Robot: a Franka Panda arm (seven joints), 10 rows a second.
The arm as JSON. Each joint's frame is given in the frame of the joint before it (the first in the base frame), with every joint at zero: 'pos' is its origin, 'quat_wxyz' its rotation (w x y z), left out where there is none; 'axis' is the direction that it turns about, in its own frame. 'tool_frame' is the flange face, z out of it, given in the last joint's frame.
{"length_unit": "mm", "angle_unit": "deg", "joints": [
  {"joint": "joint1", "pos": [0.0, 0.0, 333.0], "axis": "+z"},
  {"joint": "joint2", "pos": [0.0, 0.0, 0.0], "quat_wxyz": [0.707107, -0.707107, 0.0, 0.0], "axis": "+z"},
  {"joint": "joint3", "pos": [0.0, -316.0, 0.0], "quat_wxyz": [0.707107, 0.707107, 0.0, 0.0], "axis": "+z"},
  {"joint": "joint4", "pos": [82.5, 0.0, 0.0], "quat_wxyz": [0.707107, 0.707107, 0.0, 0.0], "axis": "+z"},
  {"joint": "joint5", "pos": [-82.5, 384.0, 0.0], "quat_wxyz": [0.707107, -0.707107, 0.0, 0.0], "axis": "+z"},
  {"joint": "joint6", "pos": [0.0, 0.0, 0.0], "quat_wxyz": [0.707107, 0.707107, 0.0, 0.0], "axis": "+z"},
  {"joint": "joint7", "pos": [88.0, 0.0, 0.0], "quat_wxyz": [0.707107, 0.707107, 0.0, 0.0], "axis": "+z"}
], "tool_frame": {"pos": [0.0, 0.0, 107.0]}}
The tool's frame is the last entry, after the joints.
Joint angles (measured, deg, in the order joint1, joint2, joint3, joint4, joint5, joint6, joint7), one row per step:
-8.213 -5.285 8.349 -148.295 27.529 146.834 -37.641
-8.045 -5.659 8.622 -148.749 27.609 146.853 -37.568
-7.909 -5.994 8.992 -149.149 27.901 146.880 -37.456
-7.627 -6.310 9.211 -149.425 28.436 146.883 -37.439
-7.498 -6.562 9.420 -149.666 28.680 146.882 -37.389
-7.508 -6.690 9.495 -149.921 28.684 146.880 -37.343
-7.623 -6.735 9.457 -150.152 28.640 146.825 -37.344
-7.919 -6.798 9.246 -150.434 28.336 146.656 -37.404
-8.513 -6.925 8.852 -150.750 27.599 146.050 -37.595
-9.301 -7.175 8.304 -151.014 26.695 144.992 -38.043
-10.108 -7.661 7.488 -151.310 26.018 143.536 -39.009
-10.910 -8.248 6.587 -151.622 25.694 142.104 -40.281
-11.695 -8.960 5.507 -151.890 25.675 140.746 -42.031
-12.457 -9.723 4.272 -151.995 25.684 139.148 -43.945
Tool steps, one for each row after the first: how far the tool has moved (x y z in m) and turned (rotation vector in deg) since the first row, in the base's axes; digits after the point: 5 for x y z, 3 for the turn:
-0.00255 0.00324 -0.00023 -0.032 0.087 0.294
-0.00482 0.00688 -0.00042 0.057 0.162 0.443
-0.00642 0.01046 0.00004 0.306 0.128 0.493
-0.00783 0.01286 0.00026 0.394 0.136 0.582
-0.00936 0.01325 -0.00052 0.369 0.279 0.594
-0.01085 0.01208 -0.00183 0.355 0.513 0.487
-0.01280 0.00845 -0.00346 0.240 0.865 0.322
-0.01564 0.00184 -0.00543 0.036 1.550 0.265
-0.01897 -0.00675 -0.00678 -0.105 2.410 0.357
-0.02333 -0.01693 -0.00713 0.027 3.292 0.580
-0.02805 -0.02754 -0.00681 0.386 3.968 0.732
-0.03271 -0.03915 -0.00518 0.924 4.242 0.933
-0.03717 -0.05119 -0.00239 1.628 4.415 1.214

